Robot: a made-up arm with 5 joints. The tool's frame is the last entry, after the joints.
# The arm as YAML. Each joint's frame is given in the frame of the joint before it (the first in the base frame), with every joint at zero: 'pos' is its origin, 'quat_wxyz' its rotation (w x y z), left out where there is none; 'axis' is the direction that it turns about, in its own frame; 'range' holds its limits. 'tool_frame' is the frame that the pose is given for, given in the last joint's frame.
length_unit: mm
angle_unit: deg
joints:
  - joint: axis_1
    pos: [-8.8, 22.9, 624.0]
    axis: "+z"
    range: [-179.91, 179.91]
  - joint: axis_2
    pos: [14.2, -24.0, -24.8]
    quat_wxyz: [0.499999, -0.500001, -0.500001, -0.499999]
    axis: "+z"
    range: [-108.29, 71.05]
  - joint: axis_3
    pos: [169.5, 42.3, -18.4]
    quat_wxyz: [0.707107, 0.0, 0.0, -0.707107]
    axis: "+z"
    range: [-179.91, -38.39]
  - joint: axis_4
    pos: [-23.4, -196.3, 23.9]
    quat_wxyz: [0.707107, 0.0, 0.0, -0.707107]
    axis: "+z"
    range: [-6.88, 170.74]
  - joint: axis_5
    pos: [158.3, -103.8, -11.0]
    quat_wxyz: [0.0, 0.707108, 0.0, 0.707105]
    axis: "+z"
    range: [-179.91, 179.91]
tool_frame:
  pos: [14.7, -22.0, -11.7]
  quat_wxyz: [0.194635, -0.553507, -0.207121, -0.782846]
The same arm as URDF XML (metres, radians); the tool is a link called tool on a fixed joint. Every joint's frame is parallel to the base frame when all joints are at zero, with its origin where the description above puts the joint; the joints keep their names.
<robot name="arm">
  <joint name="axis_1" type="revolute">
    <parent link="base_link"/>
    <child link="link1"/>
    <origin xyz="-0.0088 0.0229 0.624" rpy="0 0 0"/>
    <axis xyz="0 0 1"/>
    <limit lower="-3.14" upper="3.14"/>
  </joint>
  <joint name="axis_2" type="revolute">
    <parent link="link1"/>
    <child link="link2"/>
    <origin xyz="0.0142 -0.024 -0.0248" rpy="0 0 0"/>
    <axis xyz="0 1 0"/>
    <limit lower="-1.89" upper="1.2401"/>
  </joint>
  <joint name="axis_3" type="revolute">
    <parent link="link2"/>
    <child link="link3"/>
    <origin xyz="0.0423 -0.0184 0.1695" rpy="0 0 0"/>
    <axis xyz="0 1 0"/>
    <limit lower="-3.14" upper="-0.67"/>
  </joint>
  <joint name="axis_4" type="revolute">
    <parent link="link3"/>
    <child link="link4"/>
    <origin xyz="0.0234 0.0239 -0.1963" rpy="0 0 0"/>
    <axis xyz="0 1 0"/>
    <limit lower="-0.1201" upper="2.98"/>
  </joint>
  <joint name="axis_5" type="revolute">
    <parent link="link4"/>
    <child link="link5"/>
    <origin xyz="0.1038 -0.011 -0.1583" rpy="0 0 0"/>
    <axis xyz="0 0 -1"/>
    <limit lower="-3.14" upper="3.14"/>
  </joint>
  <joint name="tool_joint" type="fixed">
    <parent link="link5"/>
    <child link="tool"/>
    <origin xyz="-0.022 0.0147 0.0117" rpy="-2.7952 1.2445 -1.8084"/>
  </joint>
  <link name="base_link"/>
  <link name="link1"/>
  <link name="link2"/>
  <link name="link3"/>
  <link name="link4"/>
  <link name="link5"/>
  <link name="tool"/>
</robot>

